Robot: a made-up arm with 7 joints. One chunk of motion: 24 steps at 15 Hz.
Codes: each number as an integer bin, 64 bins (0 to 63) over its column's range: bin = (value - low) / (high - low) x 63, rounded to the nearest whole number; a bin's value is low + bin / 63 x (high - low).
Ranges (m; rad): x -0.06..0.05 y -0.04..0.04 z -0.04..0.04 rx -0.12..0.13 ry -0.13..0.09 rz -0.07..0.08
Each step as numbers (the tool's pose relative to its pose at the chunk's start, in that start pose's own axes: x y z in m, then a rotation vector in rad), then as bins.
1 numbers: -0.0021 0.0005 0.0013 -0.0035 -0.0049 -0.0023
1 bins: 33 32 33 29 36 28
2 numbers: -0.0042 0.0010 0.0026 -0.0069 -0.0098 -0.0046
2 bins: 32 32 34 29 34 27
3 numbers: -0.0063 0.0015 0.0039 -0.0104 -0.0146 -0.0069
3 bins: 31 33 35 28 33 27
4 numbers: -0.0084 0.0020 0.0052 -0.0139 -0.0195 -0.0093
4 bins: 30 33 36 27 32 25
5 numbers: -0.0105 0.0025 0.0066 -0.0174 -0.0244 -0.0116
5 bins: 28 33 37 26 30 25
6 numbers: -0.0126 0.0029 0.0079 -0.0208 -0.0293 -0.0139
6 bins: 27 34 38 25 29 24
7 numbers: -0.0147 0.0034 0.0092 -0.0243 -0.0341 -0.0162
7 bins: 26 34 39 24 27 23
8 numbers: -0.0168 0.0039 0.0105 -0.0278 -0.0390 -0.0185
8 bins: 25 35 40 23 26 22
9 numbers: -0.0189 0.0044 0.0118 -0.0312 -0.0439 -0.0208
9 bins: 24 35 41 22 25 21
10 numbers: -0.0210 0.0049 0.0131 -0.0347 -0.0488 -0.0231
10 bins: 22 35 42 21 23 20
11 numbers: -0.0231 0.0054 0.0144 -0.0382 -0.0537 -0.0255
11 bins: 21 36 43 21 22 19
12 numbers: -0.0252 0.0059 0.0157 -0.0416 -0.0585 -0.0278
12 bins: 20 36 44 20 20 18
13 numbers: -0.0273 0.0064 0.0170 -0.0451 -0.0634 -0.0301
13 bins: 19 37 45 19 19 17
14 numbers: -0.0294 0.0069 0.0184 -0.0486 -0.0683 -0.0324
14 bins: 18 37 46 18 18 16
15 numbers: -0.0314 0.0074 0.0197 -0.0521 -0.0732 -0.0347
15 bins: 16 37 47 17 16 15
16 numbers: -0.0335 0.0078 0.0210 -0.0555 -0.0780 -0.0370
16 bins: 15 38 48 16 15 14
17 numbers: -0.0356 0.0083 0.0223 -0.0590 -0.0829 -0.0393
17 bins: 14 38 49 15 13 13
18 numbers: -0.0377 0.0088 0.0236 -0.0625 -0.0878 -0.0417
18 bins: 13 38 50 14 12 12
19 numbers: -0.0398 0.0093 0.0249 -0.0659 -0.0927 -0.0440
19 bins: 12 39 51 14 11 11
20 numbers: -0.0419 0.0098 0.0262 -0.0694 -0.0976 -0.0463
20 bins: 10 39 52 13 9 10
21 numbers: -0.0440 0.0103 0.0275 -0.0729 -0.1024 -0.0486
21 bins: 9 40 53 12 8 9
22 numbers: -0.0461 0.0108 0.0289 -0.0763 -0.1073 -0.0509
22 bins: 8 40 54 11 7 8
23 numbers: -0.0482 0.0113 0.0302 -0.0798 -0.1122 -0.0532
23 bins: 7 40 55 10 5 7
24 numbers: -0.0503 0.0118 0.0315 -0.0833 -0.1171 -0.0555
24 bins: 6 41 56 9 4 6
